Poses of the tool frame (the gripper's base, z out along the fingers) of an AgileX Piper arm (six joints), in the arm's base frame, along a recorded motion.
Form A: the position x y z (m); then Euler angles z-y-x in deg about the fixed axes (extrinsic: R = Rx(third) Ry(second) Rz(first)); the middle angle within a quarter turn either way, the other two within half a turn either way.
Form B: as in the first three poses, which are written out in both.
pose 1, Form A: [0.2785, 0.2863, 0.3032, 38.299, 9.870, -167.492]
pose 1, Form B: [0.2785, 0.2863, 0.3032, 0.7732, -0.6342, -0.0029, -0.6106, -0.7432, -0.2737]
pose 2, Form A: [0.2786, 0.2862, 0.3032, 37.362, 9.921, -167.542]
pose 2, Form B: [0.2786, 0.2862, 0.3032, 0.7829, -0.6221, 0.0028, -0.5978, -0.7535, -0.2736]
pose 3, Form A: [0.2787, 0.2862, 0.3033, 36.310, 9.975, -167.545]
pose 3, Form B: [0.2787, 0.2862, 0.3033, 0.7936, -0.6083, 0.0086, -0.5832, -0.7647, -0.2740]
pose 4, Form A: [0.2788, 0.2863, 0.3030, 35.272, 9.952, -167.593]
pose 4, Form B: [0.2788, 0.2863, 0.3030, 0.8041, -0.5943, 0.0137, -0.5688, -0.7759, -0.2729]
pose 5, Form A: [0.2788, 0.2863, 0.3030, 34.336, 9.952, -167.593]
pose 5, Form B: [0.2788, 0.2863, 0.3030, 0.8133, -0.5815, 0.0182, -0.5556, -0.7855, -0.2726]
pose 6, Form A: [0.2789, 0.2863, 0.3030, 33.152, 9.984, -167.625]
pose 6, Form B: [0.2789, 0.2863, 0.3030, 0.8245, -0.5653, 0.0246, -0.5386, -0.7975, -0.2720]
